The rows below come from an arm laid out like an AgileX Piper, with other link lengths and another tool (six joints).
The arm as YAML. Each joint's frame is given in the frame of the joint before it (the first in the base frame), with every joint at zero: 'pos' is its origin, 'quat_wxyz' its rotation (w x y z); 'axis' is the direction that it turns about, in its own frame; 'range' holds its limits. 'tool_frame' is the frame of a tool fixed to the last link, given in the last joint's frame.
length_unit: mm
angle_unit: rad
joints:
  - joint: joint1
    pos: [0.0, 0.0, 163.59]
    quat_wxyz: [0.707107, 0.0, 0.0, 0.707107]
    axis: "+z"
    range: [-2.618, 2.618]
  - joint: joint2
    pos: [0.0, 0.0, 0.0]
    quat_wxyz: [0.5, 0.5, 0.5, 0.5]
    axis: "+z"
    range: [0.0, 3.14]
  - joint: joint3
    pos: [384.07, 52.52, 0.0]
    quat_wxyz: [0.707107, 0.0, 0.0, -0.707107]
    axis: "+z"
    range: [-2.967, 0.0]
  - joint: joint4
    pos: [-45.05, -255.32, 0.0]
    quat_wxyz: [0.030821, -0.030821, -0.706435, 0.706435]
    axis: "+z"
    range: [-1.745, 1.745]
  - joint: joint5
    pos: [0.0, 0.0, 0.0]
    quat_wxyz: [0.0, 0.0, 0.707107, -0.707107]
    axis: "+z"
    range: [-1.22, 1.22]
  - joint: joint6
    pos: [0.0, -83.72, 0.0]
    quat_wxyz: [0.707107, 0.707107, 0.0, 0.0]
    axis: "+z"
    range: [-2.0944, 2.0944]
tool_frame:
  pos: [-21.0, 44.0, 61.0]
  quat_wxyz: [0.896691, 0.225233, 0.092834, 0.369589]
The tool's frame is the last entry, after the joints.
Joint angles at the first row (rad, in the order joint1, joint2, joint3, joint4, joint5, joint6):
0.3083, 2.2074, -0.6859, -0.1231, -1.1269, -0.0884
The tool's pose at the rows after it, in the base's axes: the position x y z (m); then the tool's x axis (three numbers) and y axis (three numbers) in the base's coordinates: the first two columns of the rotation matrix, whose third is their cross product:
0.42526 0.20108 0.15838 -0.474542 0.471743 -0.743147 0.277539 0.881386 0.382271
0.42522 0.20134 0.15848 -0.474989 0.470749 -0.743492 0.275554 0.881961 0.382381
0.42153 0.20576 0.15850 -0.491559 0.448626 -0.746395 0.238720 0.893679 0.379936
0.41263 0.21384 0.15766 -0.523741 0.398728 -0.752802 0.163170 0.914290 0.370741
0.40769 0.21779 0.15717 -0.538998 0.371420 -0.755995 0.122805 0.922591 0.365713
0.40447 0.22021 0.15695 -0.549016 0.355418 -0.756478 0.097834 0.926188 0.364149
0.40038 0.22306 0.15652 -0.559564 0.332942 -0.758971 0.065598 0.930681 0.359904
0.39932 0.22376 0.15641 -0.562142 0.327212 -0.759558 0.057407 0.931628 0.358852
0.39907 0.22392 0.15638 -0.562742 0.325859 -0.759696 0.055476 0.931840 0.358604
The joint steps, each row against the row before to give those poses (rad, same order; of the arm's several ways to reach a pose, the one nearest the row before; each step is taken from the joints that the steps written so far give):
0.0000, 0.0060, -0.0062, -0.0021, 0.0000, 0.0007
0.0000, 0.0000, -0.0006, -0.0020, 0.0000, 0.0000
0.0000, 0.0000, -0.0017, -0.0412, 0.0000, 0.0016
0.0000, 0.0000, 0.0000, -0.0829, 0.0000, 0.0000
0.0000, 0.0000, 0.0000, -0.0436, 0.0000, 0.0000
0.0000, 0.0000, 0.0000, -0.0282, 0.0000, 0.0026
0.0000, 0.0000, 0.0000, -0.0344, 0.0000, -0.0002
0.0000, 0.0000, 0.0000, -0.0087, 0.0000, 0.0000
0.0000, 0.0000, 0.0000, -0.0021, 0.0000, -0.0001

